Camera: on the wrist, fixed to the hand. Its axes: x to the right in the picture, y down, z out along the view.
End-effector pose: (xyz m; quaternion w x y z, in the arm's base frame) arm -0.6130 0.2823 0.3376 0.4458 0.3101 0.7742 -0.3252
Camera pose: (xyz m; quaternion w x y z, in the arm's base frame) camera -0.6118 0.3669 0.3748 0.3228 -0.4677 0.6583 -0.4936
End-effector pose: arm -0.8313 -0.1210 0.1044 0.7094 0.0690 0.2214 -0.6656
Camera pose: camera -0.8075 -0.0691 0.0318 0.0887 -0.3785 0.1031 -0.9156
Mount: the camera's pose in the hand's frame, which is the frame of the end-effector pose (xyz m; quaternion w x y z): -0.0176 0.0429 -0.0799 0.6690 -0.1405 -0.2616 -0.6813
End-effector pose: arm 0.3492 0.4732 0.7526 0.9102 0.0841 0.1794 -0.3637
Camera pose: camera 0.3459 0.5379 0.6868 0.4199 -0.2890 -0.0097 -0.8603
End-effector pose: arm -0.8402 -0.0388 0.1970 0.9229 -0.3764 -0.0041 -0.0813
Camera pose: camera -0.8553 -0.0616 0.1088 0.5081 -0.4000 -0.4892 -0.5853
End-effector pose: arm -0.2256 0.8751 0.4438 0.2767 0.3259 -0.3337 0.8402
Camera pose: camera -0.2727 0.9032 0.3695 0.7160 0.6263 -0.1916 0.2414
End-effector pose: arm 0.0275 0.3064 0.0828 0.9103 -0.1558 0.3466 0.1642
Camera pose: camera -0.0487 0.3098 0.0307 0.7897 -0.4253 -0.1355 -0.4209
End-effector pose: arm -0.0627 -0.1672 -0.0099 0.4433 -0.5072 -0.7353 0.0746
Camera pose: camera 0.0262 -0.1883 0.0036 0.0838 0.1189 -0.9640 -0.2227
